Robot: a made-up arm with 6 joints.
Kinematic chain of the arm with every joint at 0, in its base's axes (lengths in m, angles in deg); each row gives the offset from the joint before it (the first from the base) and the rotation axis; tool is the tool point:
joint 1: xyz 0 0 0.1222 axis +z
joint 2: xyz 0 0.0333 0 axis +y
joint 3: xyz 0 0 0.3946 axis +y
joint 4: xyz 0 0 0.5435 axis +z
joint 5: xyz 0 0 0 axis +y
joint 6: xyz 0 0 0.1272 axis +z
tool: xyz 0 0 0
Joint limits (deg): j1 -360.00..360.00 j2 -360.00..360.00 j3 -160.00..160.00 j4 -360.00..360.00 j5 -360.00..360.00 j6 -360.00..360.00
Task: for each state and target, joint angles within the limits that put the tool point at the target. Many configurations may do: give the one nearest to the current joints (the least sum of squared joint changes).
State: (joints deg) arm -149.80 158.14 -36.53 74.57 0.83 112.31
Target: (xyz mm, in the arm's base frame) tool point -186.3 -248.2 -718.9
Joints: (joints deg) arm -135.30 203.94 -68.40 75.25 5.63 112.31
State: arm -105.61 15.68 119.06 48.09 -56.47 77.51
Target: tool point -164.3 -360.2 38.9
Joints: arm -106.15 3.59 145.57 52.23 -64.73 77.51
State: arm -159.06 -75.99 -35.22 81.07 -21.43 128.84
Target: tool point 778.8 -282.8 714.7
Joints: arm -201.12 -34.81 -30.51 81.10 -23.50 128.84
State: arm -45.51 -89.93 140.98 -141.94 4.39 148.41
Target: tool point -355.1 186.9 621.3
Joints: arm -25.43 -115.12 113.21 -141.60 12.43 148.41
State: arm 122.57 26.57 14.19 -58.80 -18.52 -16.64
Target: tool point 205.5 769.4 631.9
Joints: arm 71.25 20.92 57.89 -59.25 -10.26 -16.64
